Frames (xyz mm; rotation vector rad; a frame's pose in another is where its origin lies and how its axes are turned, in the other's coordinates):
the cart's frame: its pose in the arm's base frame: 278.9 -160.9 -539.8 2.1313 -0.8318 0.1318
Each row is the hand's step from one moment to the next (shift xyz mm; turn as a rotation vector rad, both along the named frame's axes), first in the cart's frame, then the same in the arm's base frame.
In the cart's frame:
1: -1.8 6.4 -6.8 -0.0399 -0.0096 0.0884
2: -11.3 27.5 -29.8 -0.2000 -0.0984 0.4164
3: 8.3 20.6 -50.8 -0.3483 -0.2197 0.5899
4: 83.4 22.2 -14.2 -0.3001 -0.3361 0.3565
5: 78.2 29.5 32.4 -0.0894 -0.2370 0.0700
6: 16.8 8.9 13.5 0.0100 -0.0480 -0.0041
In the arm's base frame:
1: -4.0 3.1 8.0 -0.0414 -0.0400 -0.0787
2: -19.9 15.6 33.7 -0.1723 -0.1585 -0.4102
3: 3.3 23.9 49.9 -0.2461 -0.1555 -0.6579
4: 53.9 -42.5 54.2 -0.0955 0.0421 -0.5650
5: 36.9 -77.2 26.6 0.0608 0.0995 -0.2355
6: 5.2 -22.5 3.1 0.0375 0.0190 -0.0256

